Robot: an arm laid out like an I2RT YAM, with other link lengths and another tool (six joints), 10 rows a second.
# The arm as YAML. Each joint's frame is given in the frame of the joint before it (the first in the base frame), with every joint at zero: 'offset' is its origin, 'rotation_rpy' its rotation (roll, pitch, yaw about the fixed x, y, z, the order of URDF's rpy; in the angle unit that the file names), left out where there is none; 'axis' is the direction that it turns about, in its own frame. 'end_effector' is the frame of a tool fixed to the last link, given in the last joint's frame.
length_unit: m
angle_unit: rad
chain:
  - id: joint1
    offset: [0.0, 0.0, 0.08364]
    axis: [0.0, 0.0, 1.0]
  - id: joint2
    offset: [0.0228, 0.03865, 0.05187]
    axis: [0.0, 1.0, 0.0]
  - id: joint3
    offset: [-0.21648, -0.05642, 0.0]
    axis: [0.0, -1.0, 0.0]
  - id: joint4
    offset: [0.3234, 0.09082, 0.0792]
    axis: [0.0, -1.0, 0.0]
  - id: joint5
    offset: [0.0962, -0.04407, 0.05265]
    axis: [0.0, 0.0, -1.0]
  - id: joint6
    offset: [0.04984, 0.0, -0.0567]
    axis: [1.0, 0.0, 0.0]
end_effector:
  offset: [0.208, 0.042, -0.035]
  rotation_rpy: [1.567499, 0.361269, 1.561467]
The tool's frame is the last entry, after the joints.
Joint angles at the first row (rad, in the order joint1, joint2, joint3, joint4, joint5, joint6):
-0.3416, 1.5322, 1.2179, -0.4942, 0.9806, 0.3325
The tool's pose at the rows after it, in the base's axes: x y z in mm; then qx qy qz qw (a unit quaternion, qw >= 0):
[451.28 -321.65 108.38 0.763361 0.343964 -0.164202 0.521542]
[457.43 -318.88 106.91 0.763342 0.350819 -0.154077 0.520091]
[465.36 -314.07 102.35 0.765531 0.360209 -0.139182 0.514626]
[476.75 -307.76 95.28 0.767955 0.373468 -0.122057 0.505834]
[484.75 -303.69 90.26 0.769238 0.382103 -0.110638 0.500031]
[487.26 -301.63 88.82 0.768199 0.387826 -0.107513 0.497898]
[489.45 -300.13 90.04 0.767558 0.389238 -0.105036 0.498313]
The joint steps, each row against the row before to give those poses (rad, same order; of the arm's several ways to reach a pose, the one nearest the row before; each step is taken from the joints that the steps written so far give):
0.0000, -0.0011, 0.0000, 0.0267, -0.0271, -0.0172
0.0004, 0.0004, 0.0000, 0.0099, -0.0237, -0.0080
-0.0004, 0.0045, 0.0034, 0.0027, -0.0373, -0.0004
0.0004, 0.0191, 0.0160, -0.0012, -0.0466, 0.0000
0.0000, 0.0153, 0.0115, 0.0019, -0.0309, -0.0008
0.0007, 0.0026, 0.0023, 0.0008, -0.0114, -0.0068
0.0027, 0.0011, 0.0041, -0.0004, -0.0031, -0.0008

